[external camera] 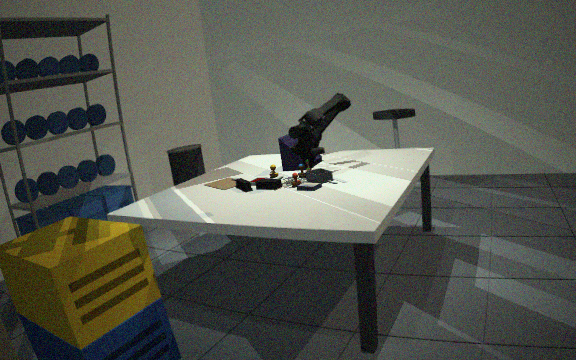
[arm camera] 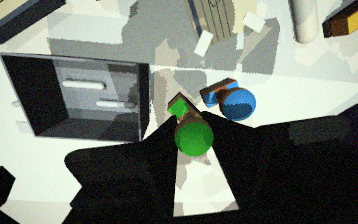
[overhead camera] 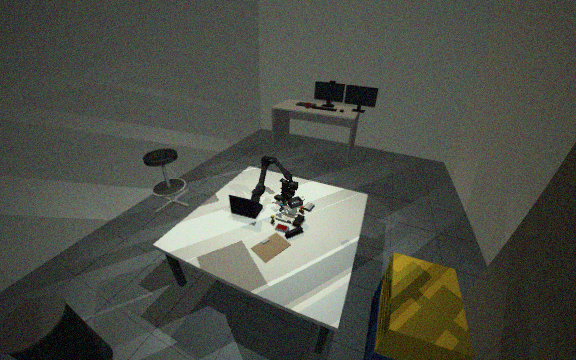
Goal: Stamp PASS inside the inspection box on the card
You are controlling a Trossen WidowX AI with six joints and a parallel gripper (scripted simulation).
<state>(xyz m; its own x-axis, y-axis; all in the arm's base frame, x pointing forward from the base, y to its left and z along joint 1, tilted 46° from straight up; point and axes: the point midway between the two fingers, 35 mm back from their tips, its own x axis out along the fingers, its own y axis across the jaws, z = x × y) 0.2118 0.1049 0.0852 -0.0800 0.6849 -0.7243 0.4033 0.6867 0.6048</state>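
The green stamp lies right at my gripper tip. Also, from my gripper tip: pale card 9 cm ahead, 9 cm to the right, 5 cm below; dark tray 7 cm ahead, 8 cm to the left, 4 cm below; blue-knobbed stamp 1 cm behind, 4 cm to the right, 3 cm below.
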